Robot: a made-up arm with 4 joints.
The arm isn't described. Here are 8 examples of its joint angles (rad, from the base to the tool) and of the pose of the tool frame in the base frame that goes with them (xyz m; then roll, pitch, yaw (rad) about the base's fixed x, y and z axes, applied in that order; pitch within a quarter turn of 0, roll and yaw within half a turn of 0).
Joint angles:
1: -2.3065 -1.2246 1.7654 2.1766
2: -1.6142 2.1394 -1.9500 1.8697
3: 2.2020 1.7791 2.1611 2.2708
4: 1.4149 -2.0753 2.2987 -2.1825
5: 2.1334 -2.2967 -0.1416 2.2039
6: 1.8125 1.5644 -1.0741 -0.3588
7: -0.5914 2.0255 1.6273 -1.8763
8: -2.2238 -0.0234 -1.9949 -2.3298
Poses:
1: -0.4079 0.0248 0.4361 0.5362 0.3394 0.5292
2: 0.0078 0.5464 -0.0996 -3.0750 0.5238 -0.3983
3: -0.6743 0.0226 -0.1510 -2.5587 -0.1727 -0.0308
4: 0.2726 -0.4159 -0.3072 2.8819 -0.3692 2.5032
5: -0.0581 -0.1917 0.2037 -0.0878 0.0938 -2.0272
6: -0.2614 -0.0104 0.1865 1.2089 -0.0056 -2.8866
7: 0.6405 -0.3091 0.1315 -0.3331 -0.4539 2.2251
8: -0.4492 0.4228 0.1927 0.8686 -1.1461 -0.9696
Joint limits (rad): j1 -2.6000..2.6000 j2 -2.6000..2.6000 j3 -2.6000..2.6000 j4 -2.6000..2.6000
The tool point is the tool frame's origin. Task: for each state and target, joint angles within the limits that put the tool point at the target. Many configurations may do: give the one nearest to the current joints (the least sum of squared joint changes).
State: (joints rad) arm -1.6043 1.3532 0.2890 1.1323
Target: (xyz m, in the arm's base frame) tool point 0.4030 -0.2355 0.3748
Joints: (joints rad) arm -0.6889 0.5200 -0.0496 0.7108
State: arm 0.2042 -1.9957 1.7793 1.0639
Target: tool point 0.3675 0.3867 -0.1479
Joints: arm -0.1256 -2.5685 1.4587 1.3293
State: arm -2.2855 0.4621 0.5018 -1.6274
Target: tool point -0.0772 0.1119 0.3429
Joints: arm -2.1612 0.4641 0.3199 -2.3467
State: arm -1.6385 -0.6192 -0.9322 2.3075
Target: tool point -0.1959 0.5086 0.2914
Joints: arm -2.2557 -1.1230 -1.6148 2.0493
